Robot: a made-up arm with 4 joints. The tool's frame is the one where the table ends. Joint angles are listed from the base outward.
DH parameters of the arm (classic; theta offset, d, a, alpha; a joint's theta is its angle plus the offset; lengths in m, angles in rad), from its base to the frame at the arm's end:
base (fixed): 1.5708 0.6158 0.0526 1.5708
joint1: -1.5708 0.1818 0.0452 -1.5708
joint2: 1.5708 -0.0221 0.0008 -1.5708
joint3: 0 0.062 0.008 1.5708
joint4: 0 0.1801 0.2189 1.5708
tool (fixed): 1.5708 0.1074 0 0
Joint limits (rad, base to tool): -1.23..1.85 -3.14..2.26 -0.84..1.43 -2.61..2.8
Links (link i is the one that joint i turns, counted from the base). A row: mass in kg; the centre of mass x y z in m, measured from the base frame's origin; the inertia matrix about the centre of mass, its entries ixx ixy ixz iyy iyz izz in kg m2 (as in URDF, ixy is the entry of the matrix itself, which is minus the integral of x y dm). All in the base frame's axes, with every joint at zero. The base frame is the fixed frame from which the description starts. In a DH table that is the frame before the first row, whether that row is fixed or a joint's. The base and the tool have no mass.
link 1: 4.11; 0.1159 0.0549 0.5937; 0.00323 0 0.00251 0.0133 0 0.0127
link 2: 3.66; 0.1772 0.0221 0.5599; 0.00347 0 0 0.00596 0 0.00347
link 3: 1.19; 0.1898 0.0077 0.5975; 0.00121 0 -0.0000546 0.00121 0 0.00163
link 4: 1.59; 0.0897 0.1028 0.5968; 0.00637 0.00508 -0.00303 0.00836 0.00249 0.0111
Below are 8 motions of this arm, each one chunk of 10 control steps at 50 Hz.
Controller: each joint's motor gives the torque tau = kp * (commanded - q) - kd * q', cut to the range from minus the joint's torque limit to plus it. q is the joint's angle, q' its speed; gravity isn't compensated. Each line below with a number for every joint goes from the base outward.
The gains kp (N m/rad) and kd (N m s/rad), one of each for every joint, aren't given. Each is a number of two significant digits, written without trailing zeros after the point. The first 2 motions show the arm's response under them.
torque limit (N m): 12 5.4 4.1 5
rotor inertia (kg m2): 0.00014 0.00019 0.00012 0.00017
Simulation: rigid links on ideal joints. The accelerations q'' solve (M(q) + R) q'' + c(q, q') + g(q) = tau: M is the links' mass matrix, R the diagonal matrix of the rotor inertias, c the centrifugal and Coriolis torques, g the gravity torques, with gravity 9.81 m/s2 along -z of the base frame. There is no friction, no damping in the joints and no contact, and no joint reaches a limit. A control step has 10 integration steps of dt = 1/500 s. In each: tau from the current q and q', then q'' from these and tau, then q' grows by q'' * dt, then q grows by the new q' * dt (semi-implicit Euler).
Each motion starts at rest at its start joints. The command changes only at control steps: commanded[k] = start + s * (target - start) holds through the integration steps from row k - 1 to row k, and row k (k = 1, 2, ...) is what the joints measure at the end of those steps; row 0 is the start. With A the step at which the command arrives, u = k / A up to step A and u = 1 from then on. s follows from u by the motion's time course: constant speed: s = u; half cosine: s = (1 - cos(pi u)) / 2; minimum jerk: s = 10 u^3 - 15 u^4 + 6 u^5; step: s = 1 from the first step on.
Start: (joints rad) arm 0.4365 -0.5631 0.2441 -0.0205
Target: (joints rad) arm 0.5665 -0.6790 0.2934 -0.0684
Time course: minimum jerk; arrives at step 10
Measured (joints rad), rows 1 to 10:
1: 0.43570 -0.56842 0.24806 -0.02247
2: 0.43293 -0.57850 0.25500 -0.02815
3: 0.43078 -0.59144 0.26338 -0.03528
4: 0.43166 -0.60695 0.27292 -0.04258
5: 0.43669 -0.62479 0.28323 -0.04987
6: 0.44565 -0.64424 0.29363 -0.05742
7: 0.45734 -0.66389 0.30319 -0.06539
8: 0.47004 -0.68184 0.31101 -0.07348
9: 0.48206 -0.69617 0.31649 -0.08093
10: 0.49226 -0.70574 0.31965 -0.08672
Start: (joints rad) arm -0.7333 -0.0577 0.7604 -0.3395
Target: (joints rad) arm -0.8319 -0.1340 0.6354 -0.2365
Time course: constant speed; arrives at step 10
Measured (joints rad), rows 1 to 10:
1: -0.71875 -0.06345 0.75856 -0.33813
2: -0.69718 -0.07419 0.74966 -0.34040
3: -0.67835 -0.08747 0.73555 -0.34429
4: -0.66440 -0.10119 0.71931 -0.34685
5: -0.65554 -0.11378 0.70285 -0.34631
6: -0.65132 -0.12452 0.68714 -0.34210
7: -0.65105 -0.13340 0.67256 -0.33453
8: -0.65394 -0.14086 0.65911 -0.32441
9: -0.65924 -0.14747 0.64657 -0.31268
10: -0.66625 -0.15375 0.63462 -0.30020
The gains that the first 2 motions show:
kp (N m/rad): 27 44 25 26
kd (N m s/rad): 2.1 1.7 1.8 1.1
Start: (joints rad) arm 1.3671 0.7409 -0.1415 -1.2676
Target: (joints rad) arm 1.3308 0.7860 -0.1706 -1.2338
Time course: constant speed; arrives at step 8
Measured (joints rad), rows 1 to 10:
1: 1.35287 0.74294 -0.14080 -1.26612
2: 1.32714 0.74737 -0.14349 -1.26485
3: 1.30021 0.75182 -0.14864 -1.26544
4: 1.27609 0.75588 -0.15511 -1.26697
5: 1.25594 0.75988 -0.16195 -1.26824
6: 1.23969 0.76419 -0.16847 -1.26842
7: 1.22684 0.76899 -0.17433 -1.26719
8: 1.21674 0.77425 -0.17942 -1.26463
9: 1.20921 0.77822 -0.18260 -1.26188
10: 1.20418 0.78071 -0.18458 -1.25963

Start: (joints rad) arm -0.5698 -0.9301 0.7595 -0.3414
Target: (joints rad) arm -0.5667 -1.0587 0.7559 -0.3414
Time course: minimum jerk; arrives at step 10
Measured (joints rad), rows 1 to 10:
1: -0.55628 -0.93428 0.76429 -0.33753
2: -0.53512 -0.93985 0.76333 -0.33673
3: -0.51226 -0.94808 0.75766 -0.33869
4: -0.49037 -0.96085 0.75006 -0.34152
5: -0.47116 -0.97845 0.74243 -0.34448
6: -0.45549 -0.99965 0.73588 -0.34750
7: -0.44357 -1.02210 0.73086 -0.35070
8: -0.43512 -1.04291 0.72742 -0.35410
9: -0.42961 -1.05947 0.72535 -0.35735
10: -0.42636 -1.07036 0.72434 -0.35970

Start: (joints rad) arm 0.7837 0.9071 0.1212 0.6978
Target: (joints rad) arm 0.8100 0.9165 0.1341 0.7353
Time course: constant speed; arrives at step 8
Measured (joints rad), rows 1 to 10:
1: 0.78025 0.90906 0.12625 0.69531
2: 0.77735 0.90952 0.13162 0.69394
3: 0.77594 0.90924 0.13627 0.69390
4: 0.77579 0.90903 0.14039 0.69518
5: 0.77667 0.90926 0.14410 0.69768
6: 0.77835 0.91005 0.14746 0.70123
7: 0.78061 0.91134 0.15051 0.70559
8: 0.78327 0.91297 0.15329 0.71051
9: 0.78599 0.91501 0.15575 0.71474
10: 0.78841 0.91686 0.15776 0.71800

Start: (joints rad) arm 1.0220 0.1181 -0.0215 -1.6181
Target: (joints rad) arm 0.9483 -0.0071 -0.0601 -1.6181
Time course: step
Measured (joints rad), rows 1 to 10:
1: 1.00312 0.07811 -0.02385 -1.60284
2: 0.97060 0.04377 -0.03345 -1.60072
3: 0.93799 0.02256 -0.04662 -1.60516
4: 0.91058 0.01026 -0.05881 -1.60992
5: 0.88981 0.00370 -0.06816 -1.61269
6: 0.87515 0.00065 -0.07442 -1.61329
7: 0.86539 -0.00043 -0.07811 -1.61236
8: 0.85921 -0.00054 -0.07994 -1.61069
9: 0.85551 -0.00029 -0.08062 -1.60892
10: 0.85344 0.00001 -0.08066 -1.60743

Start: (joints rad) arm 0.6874 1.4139 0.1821 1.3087
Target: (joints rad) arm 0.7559 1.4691 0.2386 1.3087
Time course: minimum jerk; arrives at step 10
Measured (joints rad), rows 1 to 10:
1: 0.68421 1.41841 0.18643 1.30956
2: 0.68116 1.42621 0.18965 1.31350
3: 0.67907 1.43596 0.19187 1.31877
4: 0.67854 1.44714 0.19427 1.32406
5: 0.68011 1.45927 0.19777 1.32876
6: 0.68389 1.47166 0.20268 1.33265
7: 0.68950 1.48339 0.20879 1.33573
8: 0.69609 1.49342 0.21546 1.33803
9: 0.70265 1.50086 0.22190 1.33953
10: 0.70835 1.50533 0.22748 1.34014

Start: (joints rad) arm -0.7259 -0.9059 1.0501 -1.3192
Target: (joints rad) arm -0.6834 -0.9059 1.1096 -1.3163
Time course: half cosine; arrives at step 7
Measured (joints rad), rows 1 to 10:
1: -0.71026 -0.90732 1.05594 -1.31215
2: -0.68696 -0.90722 1.06110 -1.31008
3: -0.66247 -0.90699 1.06529 -1.31357
4: -0.63852 -0.90727 1.06975 -1.31903
5: -0.61649 -0.90784 1.07492 -1.32416
6: -0.59754 -0.90834 1.08043 -1.32787
7: -0.58258 -0.90857 1.08537 -1.32991
8: -0.57177 -0.90861 1.08943 -1.33053
9: -0.56456 -0.90861 1.09292 -1.33008
10: -0.56015 -0.90860 1.09604 -1.32887

